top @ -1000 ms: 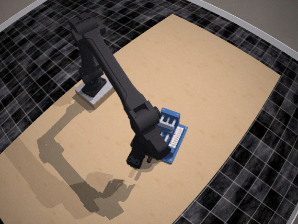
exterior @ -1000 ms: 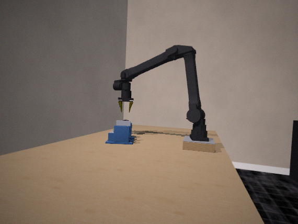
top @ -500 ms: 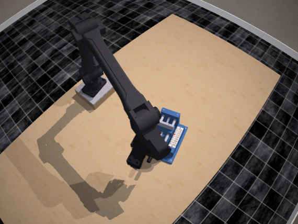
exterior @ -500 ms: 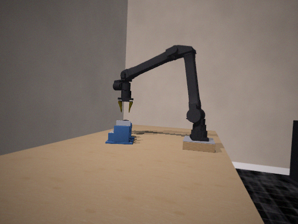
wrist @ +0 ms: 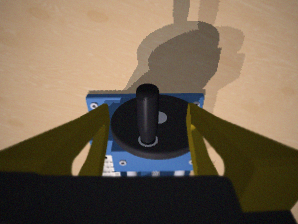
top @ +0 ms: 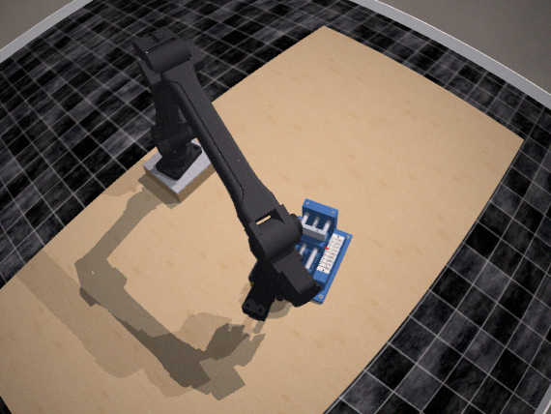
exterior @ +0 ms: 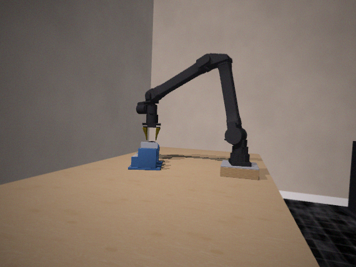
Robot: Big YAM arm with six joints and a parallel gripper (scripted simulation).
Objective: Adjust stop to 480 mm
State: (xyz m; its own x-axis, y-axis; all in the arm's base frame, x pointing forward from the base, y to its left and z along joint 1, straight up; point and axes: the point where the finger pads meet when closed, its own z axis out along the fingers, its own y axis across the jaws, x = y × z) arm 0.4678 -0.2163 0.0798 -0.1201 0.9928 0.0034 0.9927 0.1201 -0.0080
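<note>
Right now the black handwheel handle is 20 mm below my hand and 10 mm to the left of it. Round my hand: sliding stop block (170 mm to the left, 40 mm below, 20 mm behind); black handwheel (30 mm to the left, 30 mm below, 10 mm behind).
</note>
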